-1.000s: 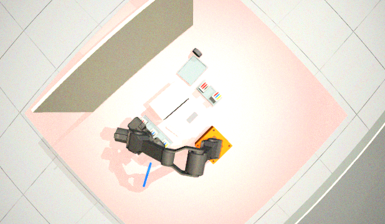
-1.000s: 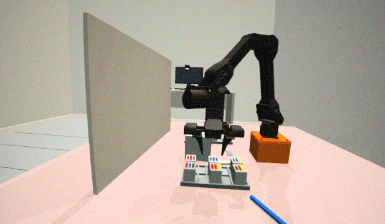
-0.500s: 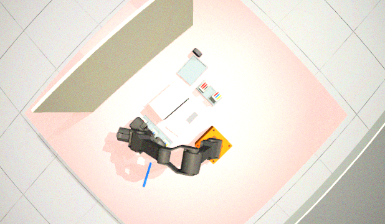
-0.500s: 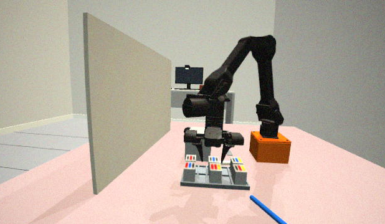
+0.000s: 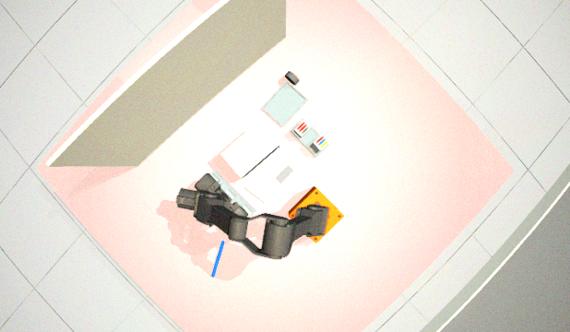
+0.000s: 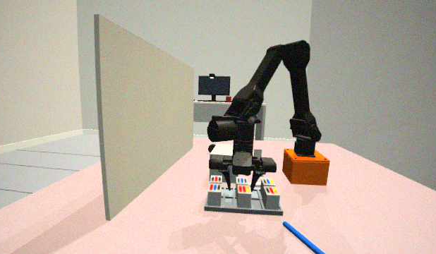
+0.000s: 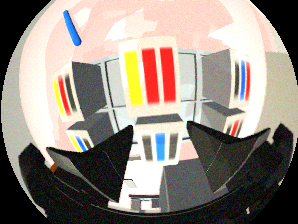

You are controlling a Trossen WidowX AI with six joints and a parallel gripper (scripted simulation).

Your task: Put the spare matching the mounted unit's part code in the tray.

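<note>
The white spare block lies 2 cm above my gripper tip. Round my gripper tip: grey mounted unit 16 cm to the right, 7 cm ahead, 3 cm above; blue stick 16 cm to the left, 15 cm behind, 2 cm below; blue-grey tray 36 cm to the right, 13 cm ahead, 2 cm below.
</note>
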